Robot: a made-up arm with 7 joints.
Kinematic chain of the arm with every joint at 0, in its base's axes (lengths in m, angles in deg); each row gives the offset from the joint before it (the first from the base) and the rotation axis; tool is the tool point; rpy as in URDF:
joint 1: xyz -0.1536 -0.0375 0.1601 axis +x
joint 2: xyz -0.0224 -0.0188 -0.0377 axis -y
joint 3: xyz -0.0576 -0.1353 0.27 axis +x
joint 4: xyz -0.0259 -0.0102 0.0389 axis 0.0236 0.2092 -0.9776
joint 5: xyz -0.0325 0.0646 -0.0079 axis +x
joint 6: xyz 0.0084 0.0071 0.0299 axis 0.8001 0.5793 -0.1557
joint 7: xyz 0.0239 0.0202 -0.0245 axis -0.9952 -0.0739 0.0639
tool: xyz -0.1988 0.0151 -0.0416 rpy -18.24 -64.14 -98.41
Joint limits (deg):
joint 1: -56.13..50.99
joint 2: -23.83..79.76
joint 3: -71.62..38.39
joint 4: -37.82..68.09
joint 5: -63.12..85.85
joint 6: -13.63..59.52
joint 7: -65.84..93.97
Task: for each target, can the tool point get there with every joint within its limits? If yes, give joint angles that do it. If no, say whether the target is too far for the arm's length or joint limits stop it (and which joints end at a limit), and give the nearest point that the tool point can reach.
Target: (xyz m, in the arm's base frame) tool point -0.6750 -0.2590 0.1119
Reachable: yes | joints -30.57 70.60 12.66 -8.20 33.09 53.64 -15.38
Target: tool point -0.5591 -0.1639 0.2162
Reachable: yes | joints 17.91 20.71 -4.67 -16.68 -32.65 18.37 -2.34
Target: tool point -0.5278 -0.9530 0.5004
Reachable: no: too far | nearest point -0.3652 -0.5121 0.3365 | short by 0.498 m
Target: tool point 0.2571 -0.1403 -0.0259
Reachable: no: joint limits stop it (at a limit: joint 1, joint 2, joint 3, joint 4, joint 5, joint 6, joint 7) | nearest point -0.0657 -0.0615 0.1573 | short by 0.379 m
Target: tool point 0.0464 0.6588 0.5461
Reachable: no: too far | nearest point -0.0591 0.3365 0.4751 | short by 0.347 m
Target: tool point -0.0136 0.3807 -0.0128
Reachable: no: joint limits stop it (at a limit: joint 1, joint 2, joint 6) | nearest point -0.0770 0.2312 0.2025 | short by 0.270 m
